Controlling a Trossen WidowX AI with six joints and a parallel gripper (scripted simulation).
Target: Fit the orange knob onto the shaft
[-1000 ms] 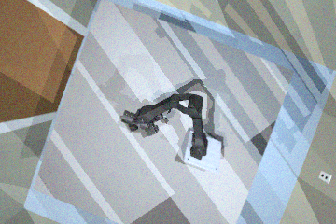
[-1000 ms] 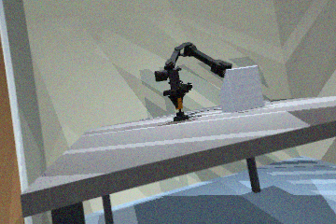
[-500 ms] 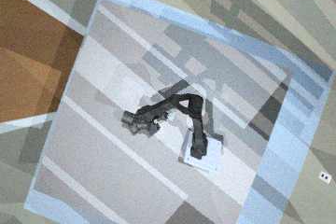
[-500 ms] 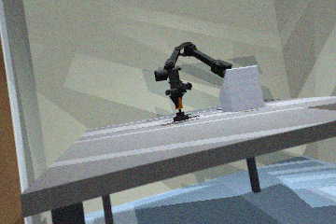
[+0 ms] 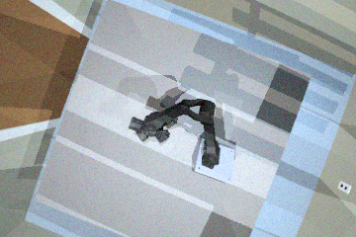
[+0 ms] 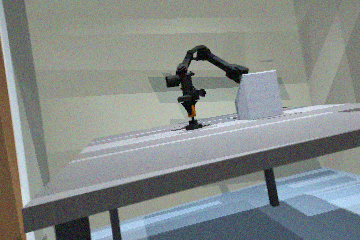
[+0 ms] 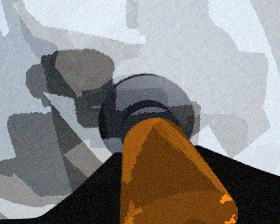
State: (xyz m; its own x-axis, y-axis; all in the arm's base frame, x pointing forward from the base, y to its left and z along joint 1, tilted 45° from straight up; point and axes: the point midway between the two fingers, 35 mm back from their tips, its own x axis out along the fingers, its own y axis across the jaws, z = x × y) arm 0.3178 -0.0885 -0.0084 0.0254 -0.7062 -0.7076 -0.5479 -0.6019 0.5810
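Right now my gripper tip is 2 cm below the orange knob. Also, from my gripper tip: dark round pedestal: 4 cm below.
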